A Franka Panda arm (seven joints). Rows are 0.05 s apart.
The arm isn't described. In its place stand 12 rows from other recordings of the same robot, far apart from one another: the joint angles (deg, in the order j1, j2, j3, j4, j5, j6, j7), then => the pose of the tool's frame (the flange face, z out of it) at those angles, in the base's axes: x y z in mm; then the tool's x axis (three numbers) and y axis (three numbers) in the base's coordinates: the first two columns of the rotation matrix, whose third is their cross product.
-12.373, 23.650, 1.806, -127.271, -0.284, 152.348, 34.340 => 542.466 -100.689 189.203 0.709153 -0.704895 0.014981 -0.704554 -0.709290 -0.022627
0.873, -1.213, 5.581, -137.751, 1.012, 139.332, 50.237 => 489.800 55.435 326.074 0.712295 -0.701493 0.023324 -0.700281 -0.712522 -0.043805
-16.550, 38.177, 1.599, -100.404, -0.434, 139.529, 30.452 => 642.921 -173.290 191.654 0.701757 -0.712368 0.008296 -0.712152 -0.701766 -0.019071
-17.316, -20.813, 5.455, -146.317, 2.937, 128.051, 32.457 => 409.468 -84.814 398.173 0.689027 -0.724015 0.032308 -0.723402 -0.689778 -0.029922
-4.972, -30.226, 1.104, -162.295, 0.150, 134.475, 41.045 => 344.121 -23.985 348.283 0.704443 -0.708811 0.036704 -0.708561 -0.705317 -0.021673
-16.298, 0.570, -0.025, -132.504, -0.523, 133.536, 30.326 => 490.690 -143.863 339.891 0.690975 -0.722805 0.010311 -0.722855 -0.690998 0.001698
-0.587, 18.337, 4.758, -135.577, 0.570, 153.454, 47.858 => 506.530 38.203 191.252 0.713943 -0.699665 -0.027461 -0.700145 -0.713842 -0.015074
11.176, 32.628, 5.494, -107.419, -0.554, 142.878, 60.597 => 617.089 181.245 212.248 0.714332 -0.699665 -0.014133 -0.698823 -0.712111 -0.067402
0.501, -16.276, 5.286, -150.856, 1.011, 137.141, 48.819 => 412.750 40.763 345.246 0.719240 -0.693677 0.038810 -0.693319 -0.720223 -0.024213
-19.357, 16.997, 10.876, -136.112, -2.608, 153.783, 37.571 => 503.575 -70.524 202.778 0.716816 -0.697235 -0.006205 -0.696901 -0.716129 -0.038561
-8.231, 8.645, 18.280, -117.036, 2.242, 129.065, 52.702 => 574.526 98.708 378.822 0.716403 -0.697289 -0.023541 -0.695698 -0.711409 -0.099505
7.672, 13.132, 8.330, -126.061, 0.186, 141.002, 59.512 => 535.522 153.135 282.411 0.720709 -0.693115 -0.013048 -0.692852 -0.719552 -0.046903
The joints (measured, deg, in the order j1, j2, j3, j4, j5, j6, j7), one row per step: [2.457 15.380 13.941 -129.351 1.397 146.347 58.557]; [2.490 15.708 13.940 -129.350 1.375 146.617 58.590]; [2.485 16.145 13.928 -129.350 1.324 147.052 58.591]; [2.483 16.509 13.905 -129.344 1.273 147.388 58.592]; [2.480 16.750 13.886 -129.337 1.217 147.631 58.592]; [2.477 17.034 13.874 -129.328 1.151 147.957 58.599]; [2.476 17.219 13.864 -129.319 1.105 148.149 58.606]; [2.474 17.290 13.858 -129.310 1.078 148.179 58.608]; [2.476 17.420 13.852 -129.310 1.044 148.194 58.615]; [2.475 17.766 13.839 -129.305 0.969 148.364 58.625]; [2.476 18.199 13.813 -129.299 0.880 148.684 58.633]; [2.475 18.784 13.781 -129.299 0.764 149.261 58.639]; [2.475 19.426 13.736 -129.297 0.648 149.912 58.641]
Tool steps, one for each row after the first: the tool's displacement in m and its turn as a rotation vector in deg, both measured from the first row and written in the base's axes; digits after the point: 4 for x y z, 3 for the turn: [-0.0001 0.0004 -0.0026 0.043 0.065 -0.004]; [0.0001 0.0003 -0.0059 0.104 0.071 -0.015]; [0.0002 0.0002 -0.0087 0.142 0.094 -0.026]; [0.0003 0.0001 -0.0105 0.160 0.082 -0.021]; [0.0005 0.0001 -0.0126 0.195 0.030 -0.015]; [0.0007 0.0001 -0.0139 0.211 0.012 -0.011]; [0.0007 0.0000 -0.0145 0.203 0.040 -0.001]; [0.0005 0.0000 -0.0156 0.182 0.149 0.015]; [0.0002 -0.0001 -0.0185 0.169 0.311 0.039]; [0.0001 -0.0002 -0.0220 0.180 0.412 0.055]; [0.0001 -0.0003 -0.0265 0.234 0.417 0.067]; [0.0002 -0.0005 -0.0314 0.302 0.405 0.066]
